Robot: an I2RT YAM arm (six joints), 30 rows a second.
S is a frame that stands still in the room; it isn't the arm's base.
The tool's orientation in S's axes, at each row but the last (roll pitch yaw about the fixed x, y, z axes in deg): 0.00, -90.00, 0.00; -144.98, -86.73, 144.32; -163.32, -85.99, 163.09; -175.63, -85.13, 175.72; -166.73, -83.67, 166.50
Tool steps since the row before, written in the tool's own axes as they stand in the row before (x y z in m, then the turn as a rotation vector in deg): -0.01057, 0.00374, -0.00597, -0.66, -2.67, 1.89; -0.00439, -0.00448, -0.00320, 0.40, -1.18, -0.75; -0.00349, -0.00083, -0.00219, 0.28, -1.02, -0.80; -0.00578, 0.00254, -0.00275, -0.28, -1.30, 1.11; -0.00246, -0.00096, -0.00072, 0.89, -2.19, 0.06
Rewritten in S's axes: 0.00597, 0.00374, -0.01057, -1.89, -2.67, -0.66; 0.00334, -0.00466, -0.00409, 0.72, -1.17, 0.47; 0.00241, -0.00091, -0.00332, 0.77, -1.02, 0.35; 0.00323, 0.00251, -0.00554, -1.08, -1.30, -0.36; 0.00097, -0.00102, -0.00234, -0.17, -2.17, 0.93
